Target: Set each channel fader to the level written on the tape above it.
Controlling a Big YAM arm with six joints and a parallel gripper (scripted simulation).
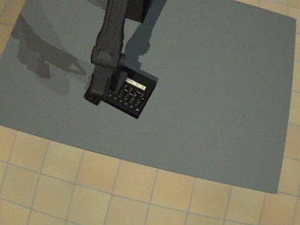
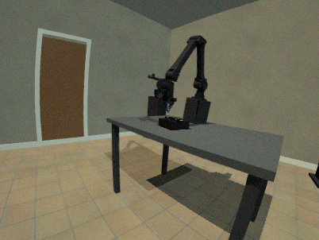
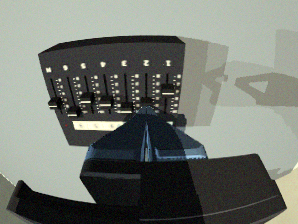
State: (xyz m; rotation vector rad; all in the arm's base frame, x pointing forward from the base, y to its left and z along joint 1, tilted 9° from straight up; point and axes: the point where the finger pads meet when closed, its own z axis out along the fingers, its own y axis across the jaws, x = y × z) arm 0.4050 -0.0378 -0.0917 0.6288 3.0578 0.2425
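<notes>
Now: hand 40 mm above the fader cap 1, 20 mm to the left of it and 10 mm past it. From my hand the other things lie so: master fader cap (110 mm to the left, 40 mm below, 30 mm ahead); fader cap 4 (50 mm to the left, 40 mm below, 10 mm ahead); fader cap 5 (60 mm to the left, 40 mm below, 20 mm ahead).
</notes>
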